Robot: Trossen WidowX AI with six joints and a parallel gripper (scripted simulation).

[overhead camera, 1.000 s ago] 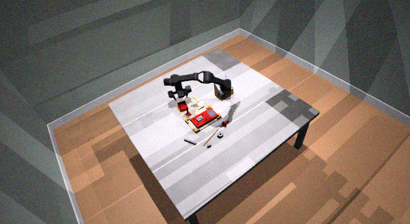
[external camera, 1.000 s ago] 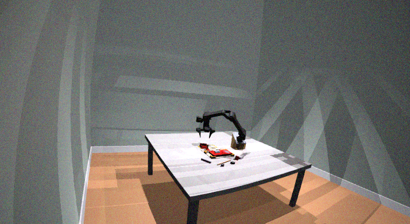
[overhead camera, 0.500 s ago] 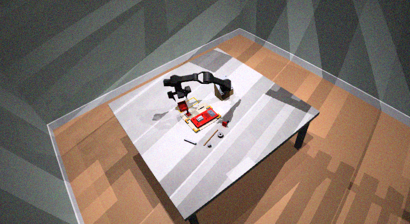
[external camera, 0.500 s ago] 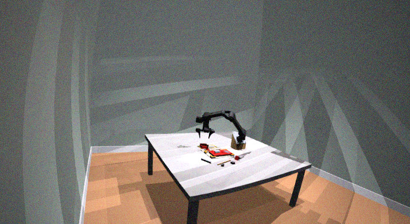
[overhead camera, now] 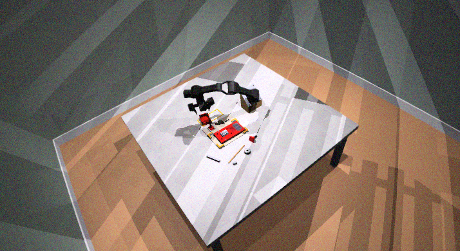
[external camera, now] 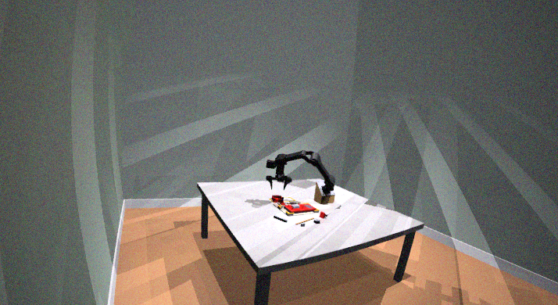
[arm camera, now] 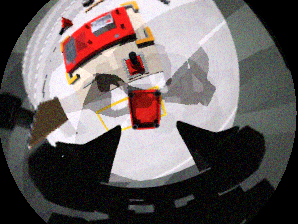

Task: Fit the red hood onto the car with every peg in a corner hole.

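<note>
Right now my gripper tip is 7 cm above the red hood. Round my gripper tip: grey engine block (3 cm behind, 24 cm to the left, 6 cm below); then grey bar (14 cm ahead, 35 cm to the left, 7 cm below); then wooden stick (1 cm behind, 41 cm to the left, 8 cm below).
</note>
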